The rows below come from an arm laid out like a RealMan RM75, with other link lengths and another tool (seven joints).
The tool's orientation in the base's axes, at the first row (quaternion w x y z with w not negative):
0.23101, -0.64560, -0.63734, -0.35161
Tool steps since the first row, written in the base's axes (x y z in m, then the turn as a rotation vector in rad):
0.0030, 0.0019, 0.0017, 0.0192, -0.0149, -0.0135
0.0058, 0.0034, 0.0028, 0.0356, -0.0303, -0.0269
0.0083, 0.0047, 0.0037, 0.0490, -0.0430, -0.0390
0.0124, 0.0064, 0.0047, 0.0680, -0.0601, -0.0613
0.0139, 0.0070, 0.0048, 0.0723, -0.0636, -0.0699
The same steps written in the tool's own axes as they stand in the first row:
0.0023, 0.0031, 0.0008, -0.0211, 0.0181, 0.0007
0.0040, 0.0059, 0.0017, -0.0423, 0.0335, 0.0004
0.0054, 0.0084, 0.0024, -0.0605, 0.0459, 0.0009
0.0070, 0.0124, 0.0037, -0.0896, 0.0627, 0.0056
0.0074, 0.0139, 0.0043, -0.0986, 0.0659, 0.0092

